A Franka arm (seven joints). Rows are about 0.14 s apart.
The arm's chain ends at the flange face. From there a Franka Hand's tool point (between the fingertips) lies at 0.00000 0.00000 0.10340 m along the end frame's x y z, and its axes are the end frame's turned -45 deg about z.
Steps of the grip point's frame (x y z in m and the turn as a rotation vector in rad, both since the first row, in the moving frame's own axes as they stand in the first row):
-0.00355 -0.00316 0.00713 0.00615 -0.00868 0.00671
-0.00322 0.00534 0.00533 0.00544 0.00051 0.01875
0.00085 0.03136 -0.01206 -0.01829 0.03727 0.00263
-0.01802 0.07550 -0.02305 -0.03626 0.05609 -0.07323
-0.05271 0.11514 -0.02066 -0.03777 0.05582 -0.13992
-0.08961 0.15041 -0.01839 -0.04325 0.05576 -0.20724
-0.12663 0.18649 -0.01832 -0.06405 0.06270 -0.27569
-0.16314 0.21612 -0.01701 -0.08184 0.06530 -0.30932
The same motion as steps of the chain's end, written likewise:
-0.00366 0.00009 0.00714 -0.00179 -0.01049 0.00671
0.00186 0.00649 0.00533 0.00421 -0.00349 0.01875
0.01871 0.02296 -0.01197 0.01342 0.03929 0.00263
0.03396 0.06782 -0.02282 0.01402 0.06530 -0.07323
0.03742 0.12048 -0.02043 0.01276 0.06618 -0.13992
0.03591 0.17137 -0.01813 0.00885 0.07001 -0.20724
0.03318 0.22258 -0.01791 -0.00095 0.08963 -0.27569
0.02671 0.26864 -0.01645 -0.01170 0.10404 -0.30932

